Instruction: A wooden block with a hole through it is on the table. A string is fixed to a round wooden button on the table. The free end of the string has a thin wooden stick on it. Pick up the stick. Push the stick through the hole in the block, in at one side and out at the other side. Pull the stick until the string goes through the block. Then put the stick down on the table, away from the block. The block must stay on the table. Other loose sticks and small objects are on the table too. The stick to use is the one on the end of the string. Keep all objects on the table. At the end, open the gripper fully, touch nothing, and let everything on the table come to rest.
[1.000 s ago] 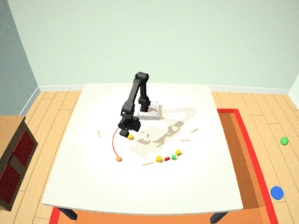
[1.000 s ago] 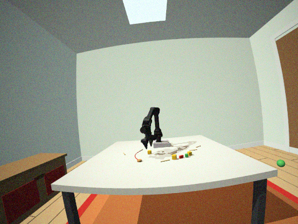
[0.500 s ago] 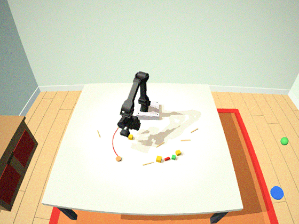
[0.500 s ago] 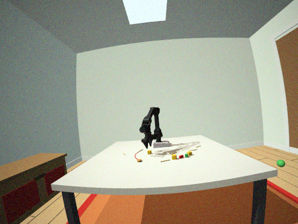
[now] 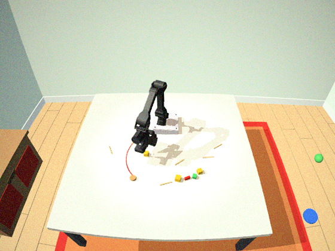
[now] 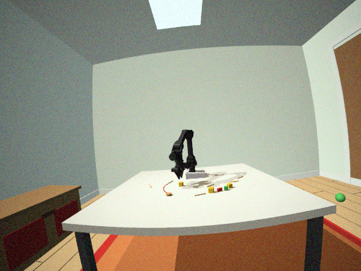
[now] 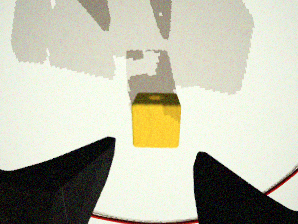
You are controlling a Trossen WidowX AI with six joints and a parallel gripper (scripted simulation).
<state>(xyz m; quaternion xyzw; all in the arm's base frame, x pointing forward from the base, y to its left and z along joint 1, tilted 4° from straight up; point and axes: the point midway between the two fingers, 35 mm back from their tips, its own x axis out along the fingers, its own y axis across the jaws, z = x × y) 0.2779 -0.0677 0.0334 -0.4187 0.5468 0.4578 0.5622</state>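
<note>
The yellow block lies 40 mm below my gripper tip. The rest, counted from my gripper tip: thin wooden stick: 110 mm behind, 110 mm to the right, 60 mm below; then red block: 160 mm ahead, 280 mm to the left, 50 mm below; then round wooden button: 200 mm ahead, 50 mm to the right, 50 mm below.
</note>
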